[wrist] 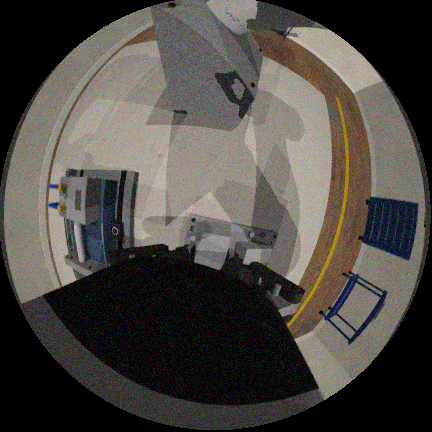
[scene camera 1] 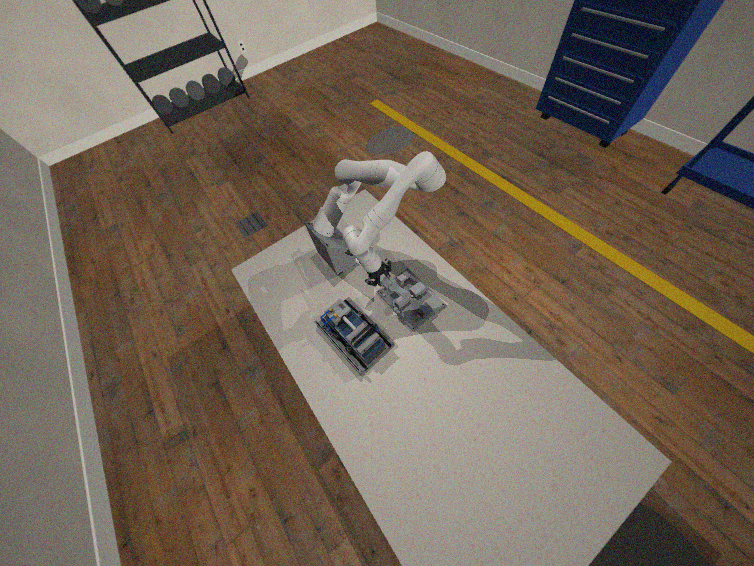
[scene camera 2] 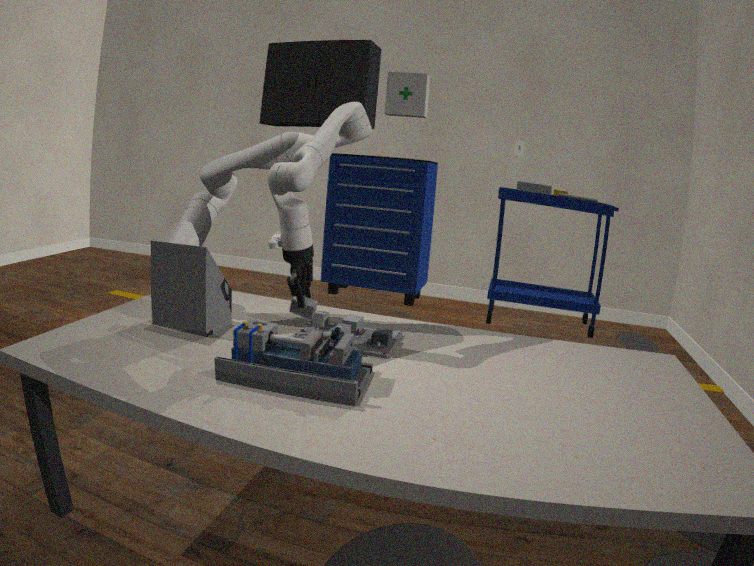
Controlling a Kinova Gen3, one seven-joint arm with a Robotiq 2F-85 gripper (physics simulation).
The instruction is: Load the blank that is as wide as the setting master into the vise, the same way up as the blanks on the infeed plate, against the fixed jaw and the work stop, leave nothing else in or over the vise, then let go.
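Frame: origin at the arm's base, x left, y back, z up, level; metres.
Where they show: gripper, fingertip midpoint: [wrist: 210, 252] [scene camera 1: 385, 281] [scene camera 2: 305, 305]; arm's base at its link origin: [scene camera 1: 322, 231] [scene camera 2: 178, 258].
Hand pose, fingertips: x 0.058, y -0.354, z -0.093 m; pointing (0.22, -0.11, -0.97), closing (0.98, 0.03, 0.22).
Each offset is from my fingertips to the centre of the thing. "spot": to the spot under its first point.
My gripper [scene camera 1: 373, 279] [scene camera 2: 302, 301] [wrist: 210, 252] is shut on a light grey blank {dx +0.001, dy +0.004, dz -0.004 m} [scene camera 2: 304, 307] [wrist: 211, 246] and holds it just above the near end of the grey infeed plate {spot: dx +0.096, dy -0.209, dz -0.082 m} [scene camera 1: 434, 307] [scene camera 2: 395, 340] [wrist: 225, 226]. Other grey blanks {dx +0.098, dy -0.103, dz -0.064 m} [scene camera 1: 417, 289] [scene camera 2: 353, 322] stand on that plate. The blue and grey vise {dx -0.240, dy -0.062, dz -0.041 m} [scene camera 1: 356, 336] [scene camera 2: 292, 361] [wrist: 97, 213] sits beside the plate, to the gripper's left in the wrist view. Its jaw gap and the setting master are too small to make out.
The arm's grey base pedestal [scene camera 1: 332, 254] [scene camera 2: 186, 289] [wrist: 201, 60] stands close behind the plate. A blue drawer cabinet [scene camera 1: 602, 62] [scene camera 2: 377, 219], a blue cart [scene camera 2: 549, 247], a black rack [scene camera 1: 169, 56] and a yellow floor line [scene camera 1: 521, 197] lie farther off.
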